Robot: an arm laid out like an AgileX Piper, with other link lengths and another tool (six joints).
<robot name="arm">
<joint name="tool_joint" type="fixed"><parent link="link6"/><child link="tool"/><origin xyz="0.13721 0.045 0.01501" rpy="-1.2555 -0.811 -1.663"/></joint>
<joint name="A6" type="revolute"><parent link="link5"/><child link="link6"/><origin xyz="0.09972 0 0.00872" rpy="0 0 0"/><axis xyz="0.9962 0 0.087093"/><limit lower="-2.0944" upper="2.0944"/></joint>
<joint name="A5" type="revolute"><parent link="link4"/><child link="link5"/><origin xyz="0 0 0" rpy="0 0 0"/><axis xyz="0 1 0"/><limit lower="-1.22" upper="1.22"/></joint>
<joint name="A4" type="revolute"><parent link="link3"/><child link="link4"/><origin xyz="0.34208 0 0.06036" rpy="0 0 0"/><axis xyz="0.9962 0 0.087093"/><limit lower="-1.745" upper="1.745"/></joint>
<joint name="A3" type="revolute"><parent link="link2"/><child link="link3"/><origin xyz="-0.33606 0 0.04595" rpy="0 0 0"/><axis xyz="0 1 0"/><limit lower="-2.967" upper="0"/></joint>
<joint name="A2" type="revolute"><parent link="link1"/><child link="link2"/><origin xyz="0 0 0" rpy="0 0 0"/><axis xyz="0 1 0"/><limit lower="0" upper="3.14"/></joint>
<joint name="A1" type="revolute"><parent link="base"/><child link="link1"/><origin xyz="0 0 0.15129" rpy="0 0 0"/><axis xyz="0 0 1"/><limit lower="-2.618" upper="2.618"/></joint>
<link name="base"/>
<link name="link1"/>
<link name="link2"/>
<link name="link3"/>
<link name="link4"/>
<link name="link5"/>
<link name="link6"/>
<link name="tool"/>
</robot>
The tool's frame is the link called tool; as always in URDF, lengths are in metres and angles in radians.
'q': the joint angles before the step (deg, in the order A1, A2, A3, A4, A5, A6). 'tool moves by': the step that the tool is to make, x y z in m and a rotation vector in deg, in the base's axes. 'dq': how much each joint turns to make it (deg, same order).
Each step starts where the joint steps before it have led.
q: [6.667, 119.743, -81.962, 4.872, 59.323, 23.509]
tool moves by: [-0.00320, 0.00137, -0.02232, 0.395, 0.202, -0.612]
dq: [0.020, 1.460, 1.825, 0.700, -3.143, 0.000]
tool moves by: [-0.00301, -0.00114, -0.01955, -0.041, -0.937, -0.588]
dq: [0.000, 0.733, 2.583, 0.142, -4.276, 0.169]
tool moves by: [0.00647, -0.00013, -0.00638, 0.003, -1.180, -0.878]
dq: [-0.001, 0.750, 0.018, 0.000, -2.006, 0.726]
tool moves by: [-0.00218, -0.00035, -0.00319, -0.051, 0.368, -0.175]
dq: [0.001, 0.179, 0.295, 0.000, -0.115, 0.168]
